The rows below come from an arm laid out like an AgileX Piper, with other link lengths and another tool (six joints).
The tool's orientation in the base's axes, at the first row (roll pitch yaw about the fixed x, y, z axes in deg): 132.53 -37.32 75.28
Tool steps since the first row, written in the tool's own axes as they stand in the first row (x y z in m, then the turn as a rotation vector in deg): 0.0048 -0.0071 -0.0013 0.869 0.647 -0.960; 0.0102 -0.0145 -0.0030 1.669 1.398 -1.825; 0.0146 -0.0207 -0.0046 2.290 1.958 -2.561; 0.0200 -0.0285 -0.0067 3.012 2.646 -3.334
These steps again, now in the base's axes. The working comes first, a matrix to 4 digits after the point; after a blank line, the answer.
The tool's axes in the first row as the columns of a matrix, in the base's axes (used below as rounded here):
0.2021 0.5403 0.8169
0.7692 -0.6039 0.2091
0.6063 0.5860 -0.5376

-0.0039 0.0077 -0.0006 -0.259 0.077 1.422; -0.0082 0.0160 -0.0007 -0.398 0.058 2.812; -0.0120 0.0228 -0.0008 -0.571 0.044 3.913; -0.0168 0.0312 -0.0010 -0.685 0.022 5.169
